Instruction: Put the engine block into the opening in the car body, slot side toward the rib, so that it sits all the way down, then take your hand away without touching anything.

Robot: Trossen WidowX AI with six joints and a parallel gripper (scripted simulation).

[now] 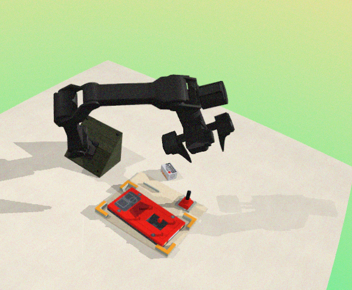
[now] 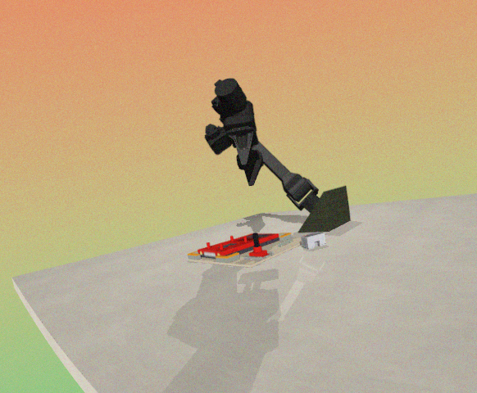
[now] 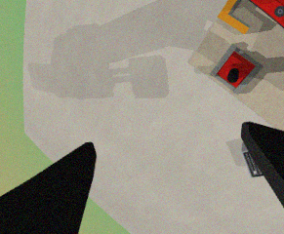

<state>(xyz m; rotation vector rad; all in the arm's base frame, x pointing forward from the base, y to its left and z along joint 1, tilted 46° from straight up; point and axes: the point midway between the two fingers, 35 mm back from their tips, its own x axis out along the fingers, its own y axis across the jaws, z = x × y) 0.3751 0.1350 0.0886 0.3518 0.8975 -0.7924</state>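
My gripper tip is 180 mm above the engine block, 120 mm past it and 70 mm to the right of it.
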